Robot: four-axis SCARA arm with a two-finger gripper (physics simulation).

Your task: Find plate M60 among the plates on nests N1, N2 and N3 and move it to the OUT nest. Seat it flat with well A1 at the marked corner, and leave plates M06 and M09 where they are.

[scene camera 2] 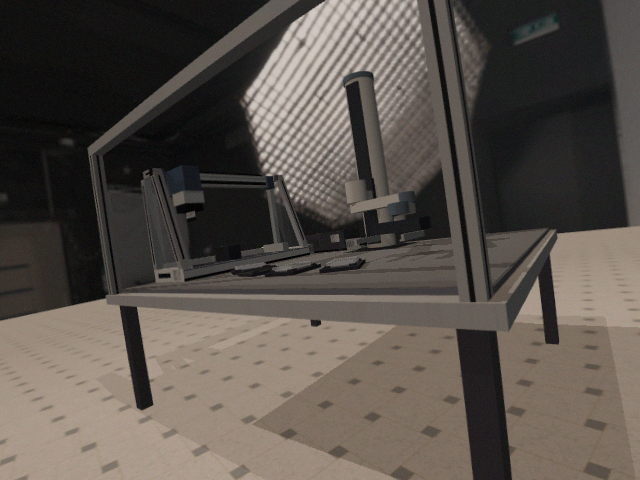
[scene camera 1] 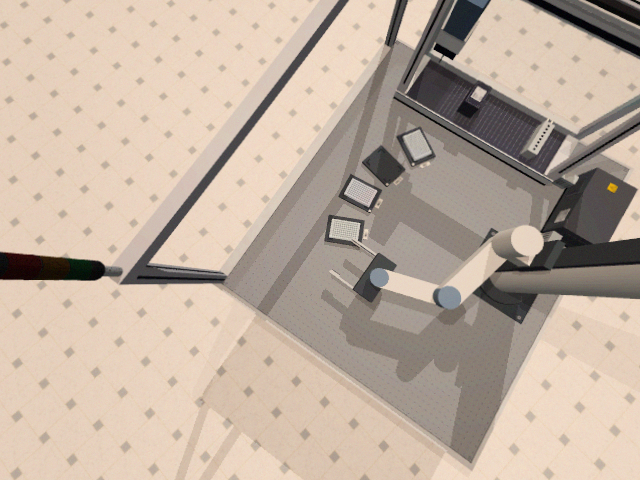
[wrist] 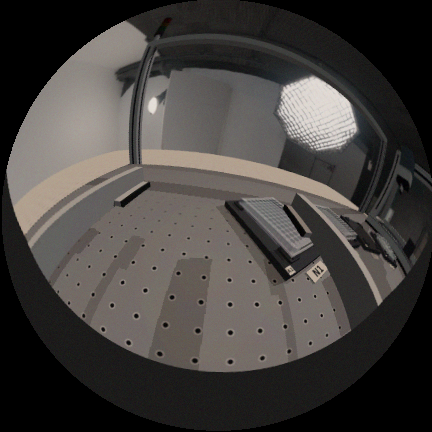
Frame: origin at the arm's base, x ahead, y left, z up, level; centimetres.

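Seen in the pictures: gripper, fingertip midpoint: [scene camera 2: 377,240] [scene camera 1: 341,254] [wrist: 218,185]; arm's base at its link origin: [scene camera 1: 503,274].
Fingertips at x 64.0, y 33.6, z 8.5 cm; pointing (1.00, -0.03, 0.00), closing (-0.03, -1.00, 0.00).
Note:
Pixels of each thing's top centre, then the offset from my fingertips to it. "spot": a spot on its surface instead.
- pale well plate at its top centre: [wrist: 281,215] [scene camera 2: 342,259] [scene camera 1: 344,229] dx +4.6, dy -10.8, dz -4.6 cm
- N1 label at a spot on its surface: [wrist: 317,270] spot: dx -4.3, dy -14.7, dz -7.0 cm
- second plate at its top centre: [wrist: 334,218] [scene camera 2: 292,264] [scene camera 1: 360,191] dx +8.2, dy -29.3, dz -4.6 cm
- third plate at its top centre: [scene camera 2: 250,264] [wrist: 386,244] [scene camera 1: 417,144] dx -1.1, dy -63.0, dz -4.6 cm
- empty dark nest at its top centre: [scene camera 2: 263,267] [wrist: 362,230] [scene camera 1: 384,164] dx +6.3, dy -46.6, dz -5.4 cm
- small black block at a spot on its surface: [scene camera 1: 471,105] spot: dx -11.1, dy -85.2, dz +4.4 cm
- white rack at a spot on its surface: [scene camera 1: 538,138] spot: dx -42.7, dy -89.1, dz +2.2 cm
- black box at a spot on its surface: [scene camera 1: 594,206] spot: dx -73.7, dy -72.8, dz +4.3 cm
My gripper [scene camera 1: 342,255] [scene camera 2: 377,241] [wrist: 218,185] is open and empty, its fingers spread wide. One fingertip overlaps the near corner of a pale well plate [scene camera 1: 344,228] [scene camera 2: 343,261] [wrist: 275,222] in scene camera 1; the other is over bare deck. This plate sits on the black nest beside the N1 label [wrist: 317,270]; its A1 tag [wrist: 290,270] is at the near corner. A second plate [scene camera 1: 360,192] and a third plate [scene camera 1: 416,145] sit on other nests. Between them is an empty dark nest [scene camera 1: 383,165]. Plate numbers and other nest labels are unreadable.
A gantry unit with a dark deck [scene camera 1: 431,85] stands behind the nests, holding a small black block [scene camera 1: 471,105] and a white rack [scene camera 1: 538,138]. A black box [scene camera 1: 594,206] stands near the arm column. Frame posts [scene camera 2: 454,155] rise at the table edges.

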